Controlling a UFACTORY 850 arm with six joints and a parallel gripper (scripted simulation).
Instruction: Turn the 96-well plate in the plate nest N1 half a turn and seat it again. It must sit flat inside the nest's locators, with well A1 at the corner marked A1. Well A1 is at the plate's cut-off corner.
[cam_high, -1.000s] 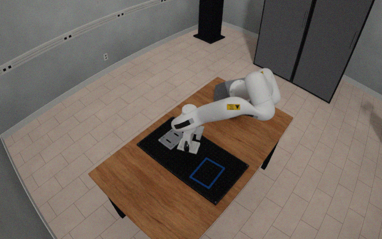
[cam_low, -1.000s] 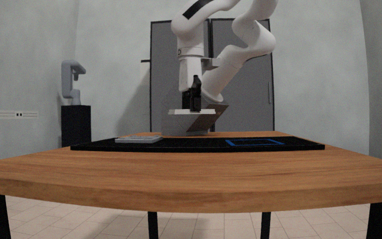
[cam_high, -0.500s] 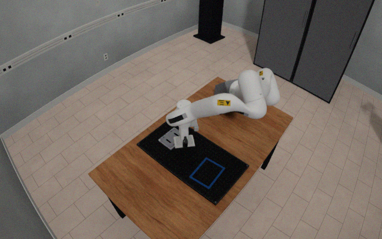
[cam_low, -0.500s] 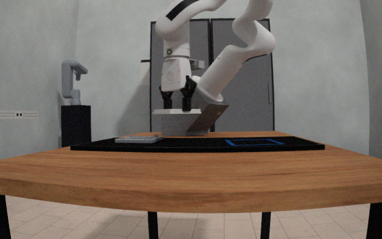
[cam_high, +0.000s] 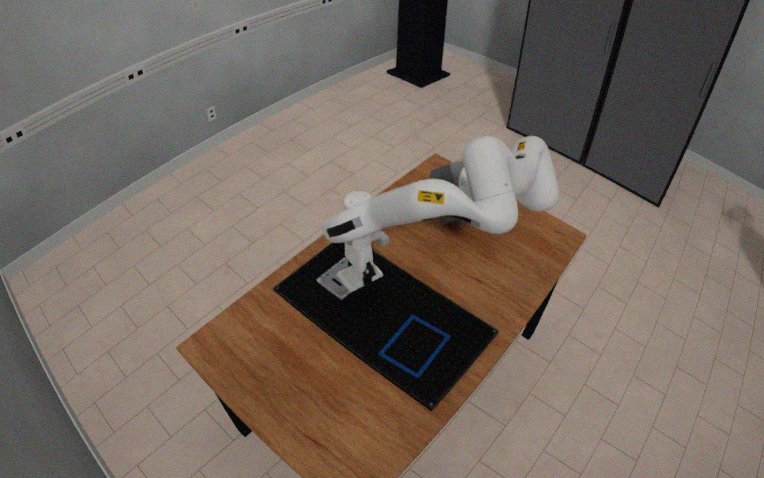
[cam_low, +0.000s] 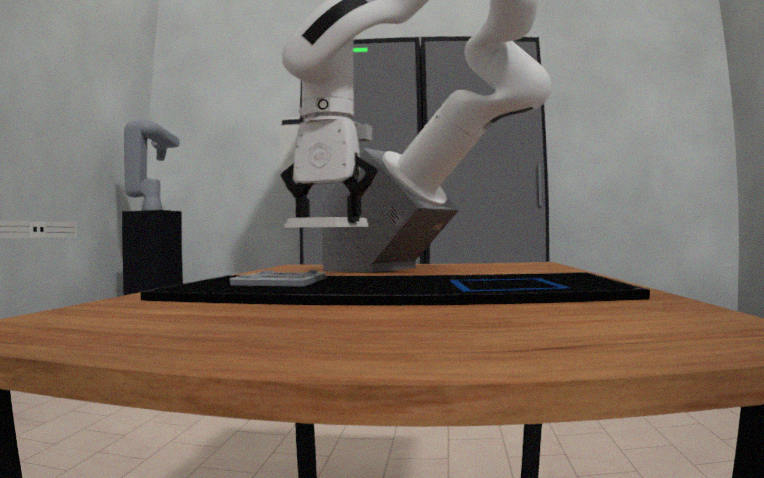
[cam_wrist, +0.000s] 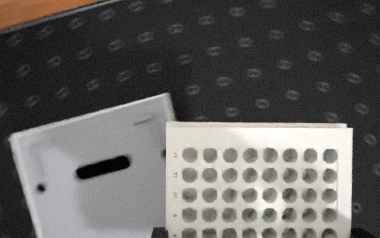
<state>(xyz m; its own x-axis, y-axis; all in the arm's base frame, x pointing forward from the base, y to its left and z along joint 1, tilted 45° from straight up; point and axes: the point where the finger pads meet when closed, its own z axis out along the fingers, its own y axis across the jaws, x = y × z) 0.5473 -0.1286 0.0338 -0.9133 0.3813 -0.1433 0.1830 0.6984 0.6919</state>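
Now: hand 100 mm above the grey plate nest, 80 mm to the left of it and 10 mm past it. The rest, counted from my hand: white 96-well plate: 10 mm below.
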